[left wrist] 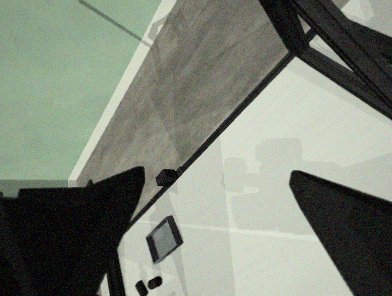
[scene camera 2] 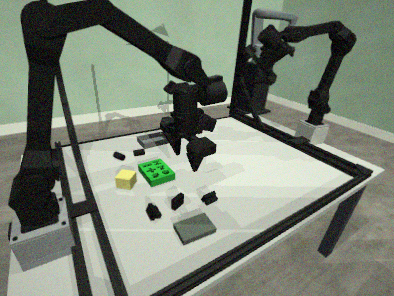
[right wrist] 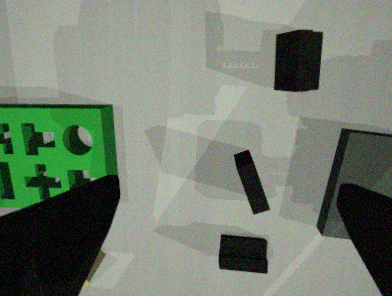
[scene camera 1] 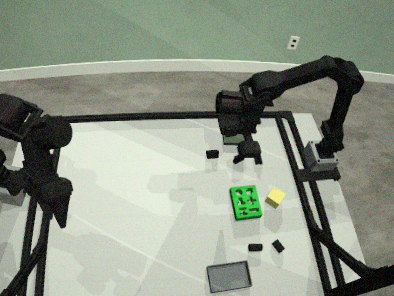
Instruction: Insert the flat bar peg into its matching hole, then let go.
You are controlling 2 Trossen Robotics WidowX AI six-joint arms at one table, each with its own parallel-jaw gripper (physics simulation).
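The flat bar peg (right wrist: 253, 186) (scene camera 2: 177, 201) is thin and black, on the table between the green board (scene camera 1: 245, 202) (scene camera 2: 156, 172) (right wrist: 95, 162) and the grey-green slab. In scene camera 1 it does not show. Part of the board's narrow straight hole (right wrist: 6, 181) shows at the left edge of the right wrist view. My right gripper (scene camera 1: 248, 161) (scene camera 2: 186, 161) (right wrist: 227, 189) is open and empty, above the table; in its wrist view the bar peg lies between the fingertips, below them. My left gripper (left wrist: 216, 175) is open and empty, far from the board at the left of scene camera 1.
A yellow cube (scene camera 1: 275, 197) (scene camera 2: 125, 179) sits beside the board. A black block (right wrist: 298, 61) (scene camera 2: 209, 197) and a stepped black peg (right wrist: 243, 253) (scene camera 2: 153, 211) flank the bar peg. The slab (scene camera 2: 195, 228) lies nearby. Two black pegs (scene camera 1: 255, 247) (scene camera 1: 278, 246) lie near a grey tray (scene camera 1: 210, 286).
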